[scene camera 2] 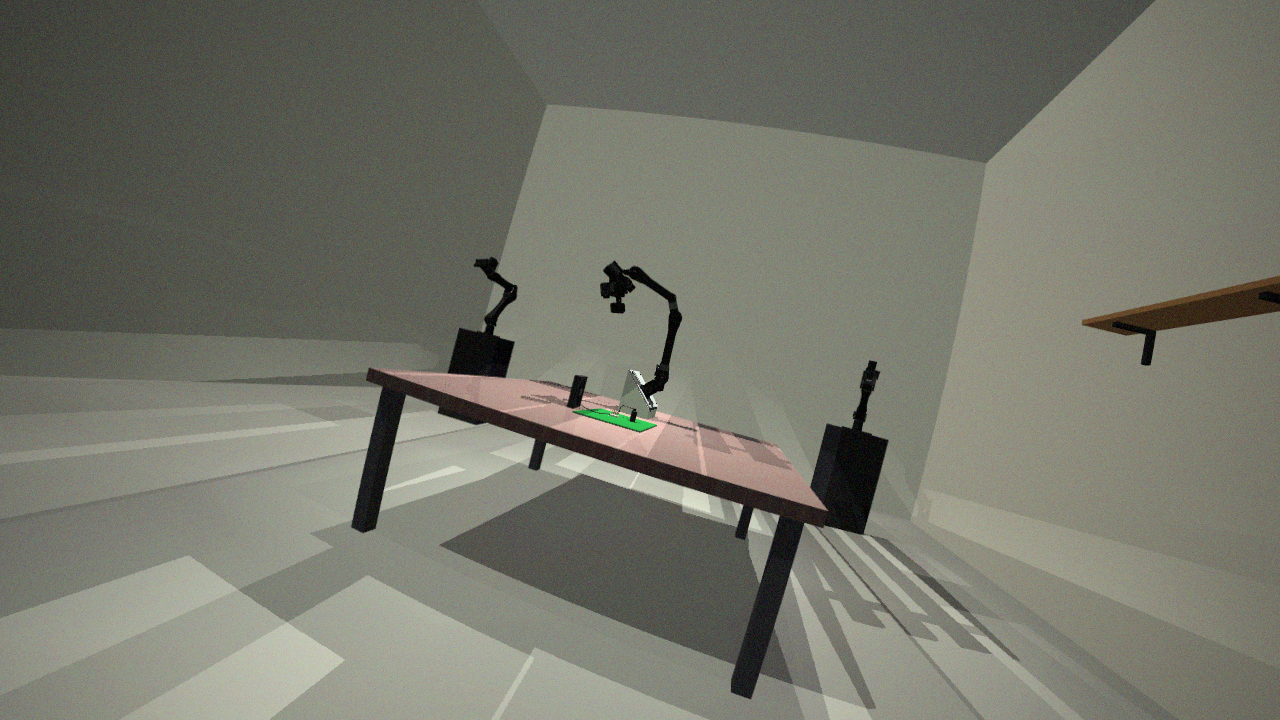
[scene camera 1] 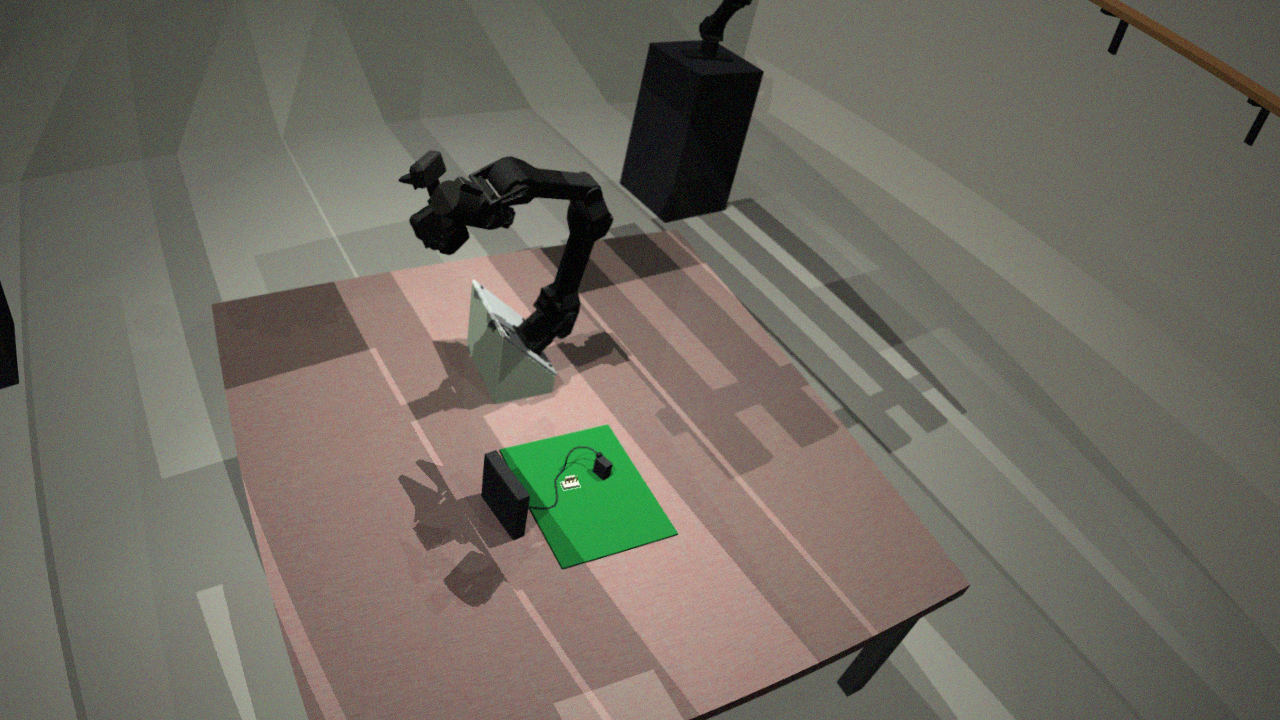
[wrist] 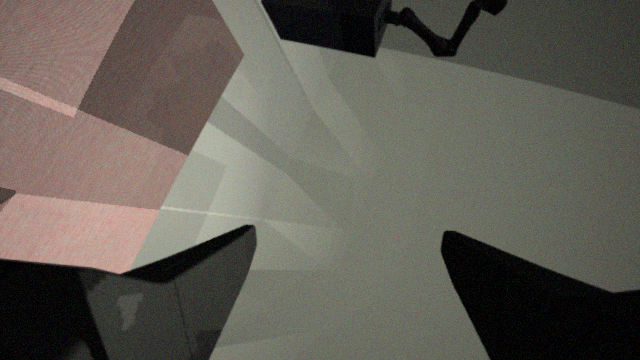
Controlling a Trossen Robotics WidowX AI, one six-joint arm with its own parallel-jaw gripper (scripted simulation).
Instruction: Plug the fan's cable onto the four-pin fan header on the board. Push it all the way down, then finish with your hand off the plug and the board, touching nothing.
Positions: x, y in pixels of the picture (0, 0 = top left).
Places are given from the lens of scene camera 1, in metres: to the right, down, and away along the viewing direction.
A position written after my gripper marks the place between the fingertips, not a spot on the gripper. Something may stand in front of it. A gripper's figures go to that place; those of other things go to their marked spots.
my gripper (scene camera 1: 407, 197): -0.41, -0.29, 1.48
black fan (scene camera 1: 506, 496): -0.24, 0.24, 1.53
green board (scene camera 1: 601, 518): -0.07, 0.30, 1.65
